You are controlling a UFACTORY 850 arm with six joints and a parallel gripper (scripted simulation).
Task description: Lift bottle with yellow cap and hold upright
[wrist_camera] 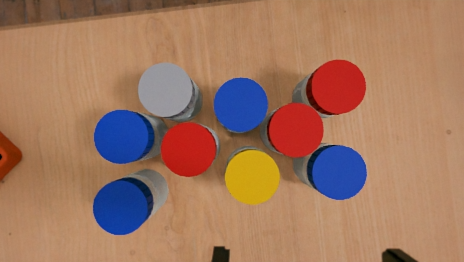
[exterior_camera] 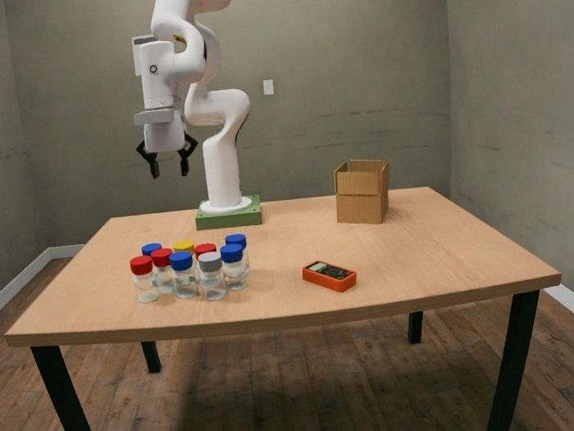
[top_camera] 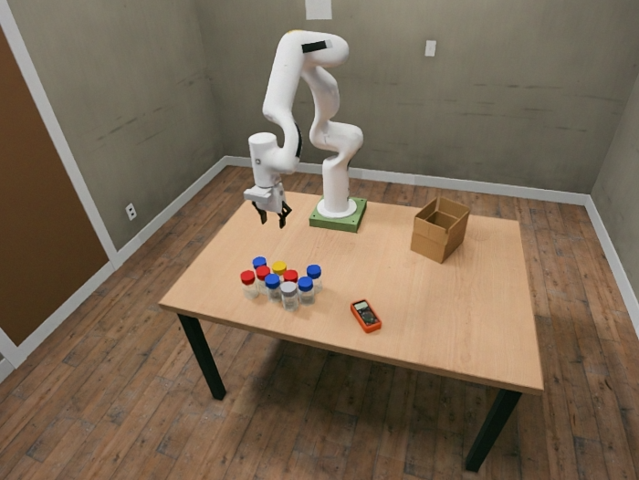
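Right now the yellow-capped bottle is 240 mm below my hand, 20 mm ahead of it and 10 mm to the left of it. From my hand the other things lie so: orange multimeter: 360 mm to the left, 280 mm below, 120 mm ahead; then grey-capped bottle: 240 mm below, 120 mm ahead, 80 mm to the left.
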